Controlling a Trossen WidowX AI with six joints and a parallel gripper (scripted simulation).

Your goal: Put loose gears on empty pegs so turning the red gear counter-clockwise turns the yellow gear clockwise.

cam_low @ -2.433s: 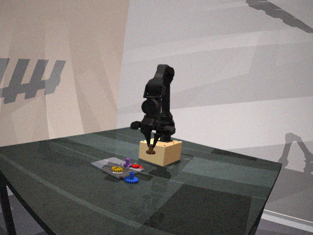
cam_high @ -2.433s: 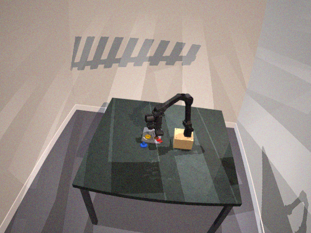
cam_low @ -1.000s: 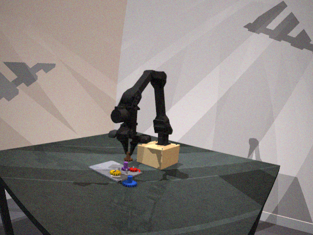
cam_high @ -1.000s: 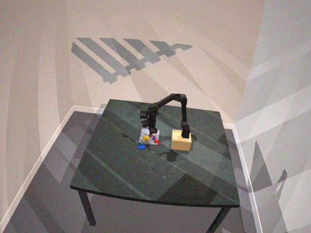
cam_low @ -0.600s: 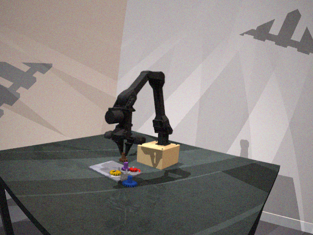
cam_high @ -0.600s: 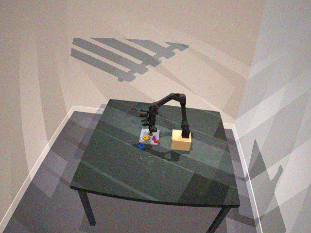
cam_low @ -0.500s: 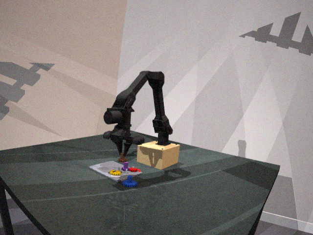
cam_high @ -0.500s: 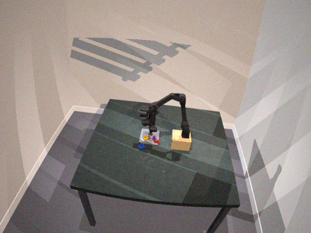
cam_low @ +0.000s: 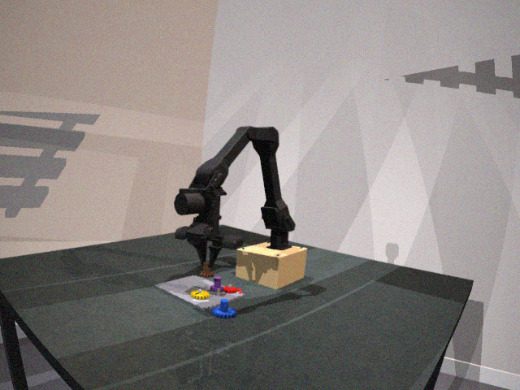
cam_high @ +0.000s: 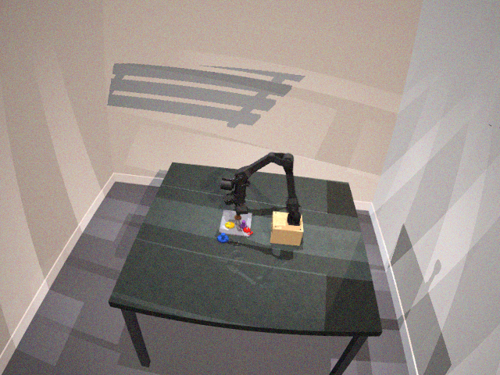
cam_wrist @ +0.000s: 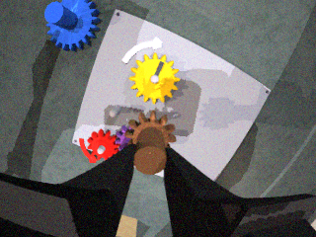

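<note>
Now: gripper tip 1 cm above the brown gear. Also, from my gripper tip: purple gear (6 cm below, 3 cm behind, 1 cm to the left); red gear (7 cm below, 5 cm behind, 4 cm to the left); yellow gear (7 cm below, 4 cm ahead, 1 cm to the left).
</note>
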